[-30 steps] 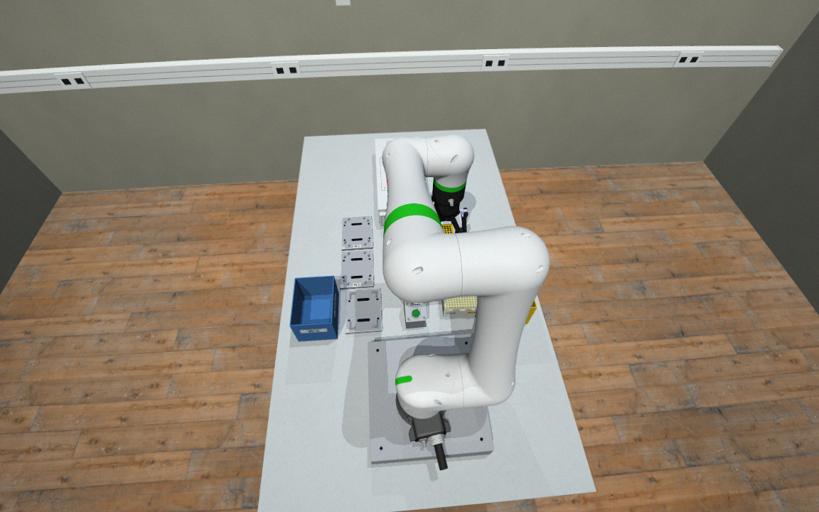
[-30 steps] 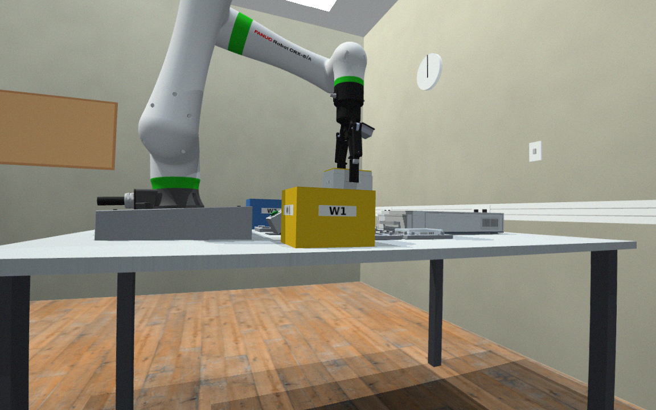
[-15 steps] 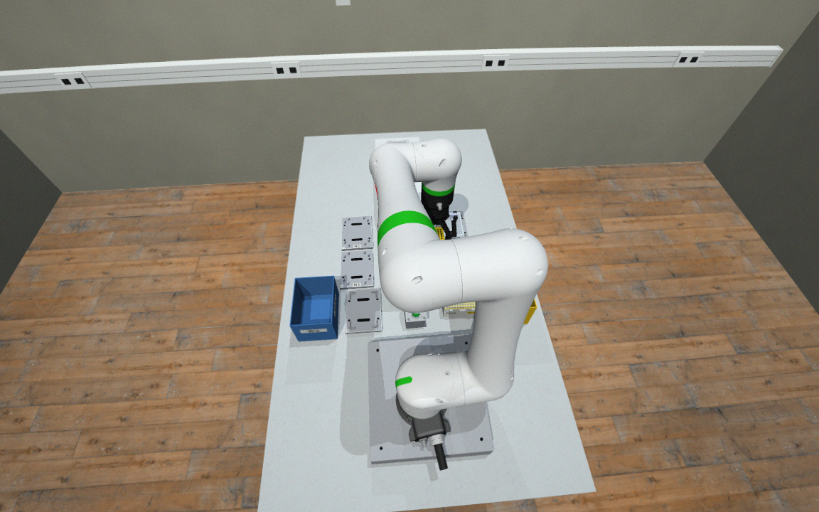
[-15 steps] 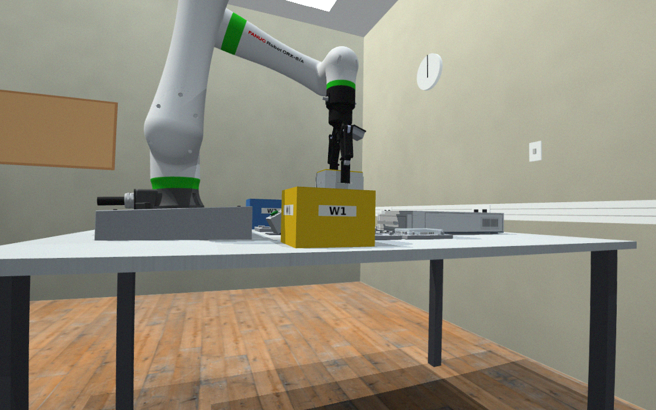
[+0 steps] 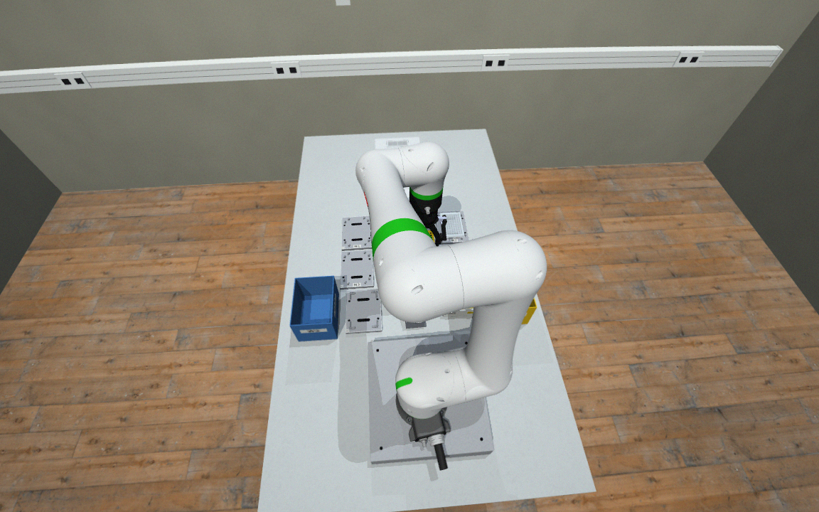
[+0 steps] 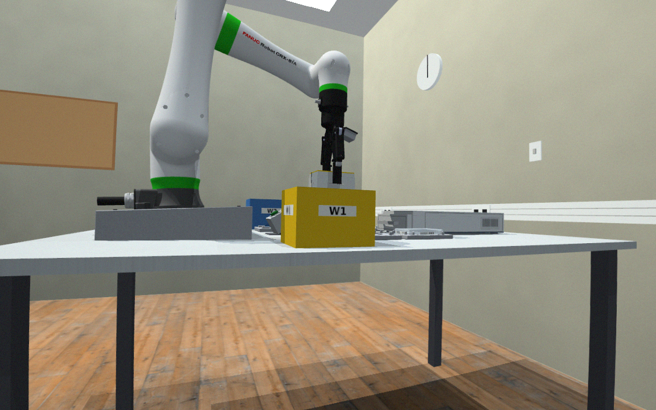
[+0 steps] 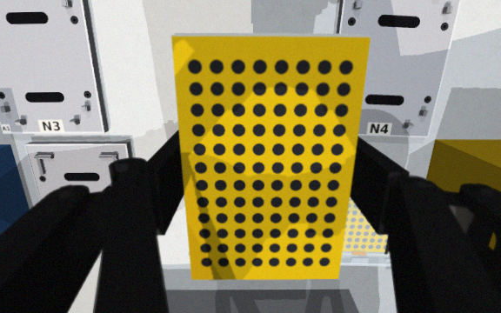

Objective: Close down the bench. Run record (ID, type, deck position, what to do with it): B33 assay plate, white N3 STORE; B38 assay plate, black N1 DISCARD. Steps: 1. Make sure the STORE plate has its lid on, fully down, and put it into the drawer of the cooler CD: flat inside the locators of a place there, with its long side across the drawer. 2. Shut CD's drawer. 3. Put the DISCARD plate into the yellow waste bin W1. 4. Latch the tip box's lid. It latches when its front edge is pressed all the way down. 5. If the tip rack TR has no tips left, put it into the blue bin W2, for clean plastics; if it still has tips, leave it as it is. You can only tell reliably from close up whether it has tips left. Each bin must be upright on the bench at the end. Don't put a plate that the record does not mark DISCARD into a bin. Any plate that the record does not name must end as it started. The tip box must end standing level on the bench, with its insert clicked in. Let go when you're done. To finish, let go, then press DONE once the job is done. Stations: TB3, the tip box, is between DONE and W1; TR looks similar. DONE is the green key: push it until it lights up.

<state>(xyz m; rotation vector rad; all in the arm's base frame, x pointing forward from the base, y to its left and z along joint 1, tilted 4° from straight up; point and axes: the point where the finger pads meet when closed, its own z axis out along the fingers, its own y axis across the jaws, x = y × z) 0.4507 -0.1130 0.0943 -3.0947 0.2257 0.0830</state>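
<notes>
Right now my hand is 38 cm to the right of the blue bin W2, 15 cm above it and 8 cm past it. From my hand the other things lie so: tip rack TR (1 cm below, 1 cm behind); green DONE key (17 cm behind, 12 cm below, 6 cm to the left); N4 nest label (18 cm below, 14 cm to the right, 4 cm behind).
</notes>
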